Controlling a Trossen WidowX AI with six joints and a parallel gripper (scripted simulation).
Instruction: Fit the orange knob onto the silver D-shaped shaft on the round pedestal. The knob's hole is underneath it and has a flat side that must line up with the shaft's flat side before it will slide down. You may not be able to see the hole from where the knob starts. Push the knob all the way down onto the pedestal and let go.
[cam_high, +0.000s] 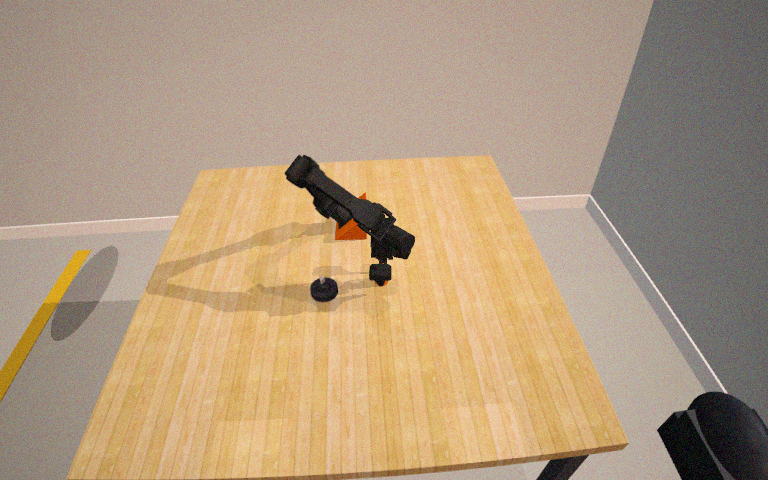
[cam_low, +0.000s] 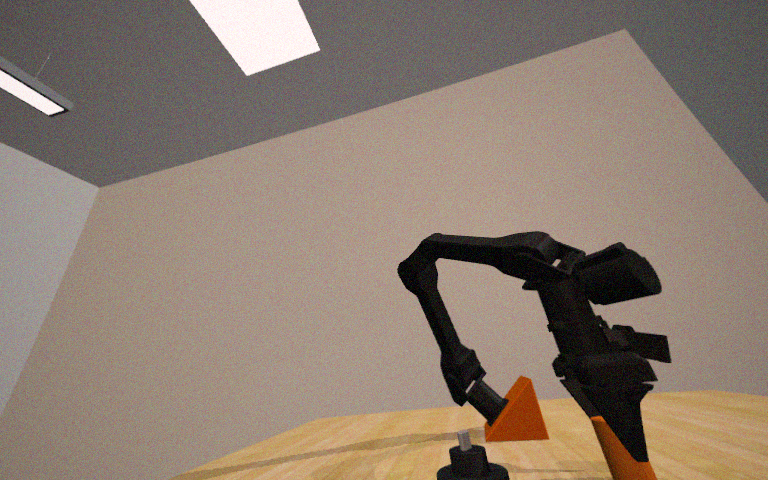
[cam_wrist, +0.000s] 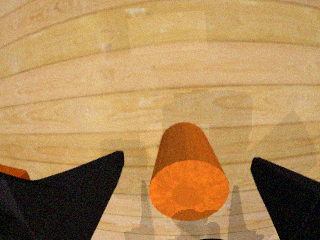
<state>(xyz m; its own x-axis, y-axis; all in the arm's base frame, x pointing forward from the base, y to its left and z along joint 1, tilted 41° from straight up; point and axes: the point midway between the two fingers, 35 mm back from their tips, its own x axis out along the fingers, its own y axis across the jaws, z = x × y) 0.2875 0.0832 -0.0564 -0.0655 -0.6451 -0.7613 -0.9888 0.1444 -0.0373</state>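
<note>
Now: gripper tip 1 cm below the orange knob. Also, from my gripper tip: round pedestal: 18 cm to the right, 2 cm ahead.
</note>
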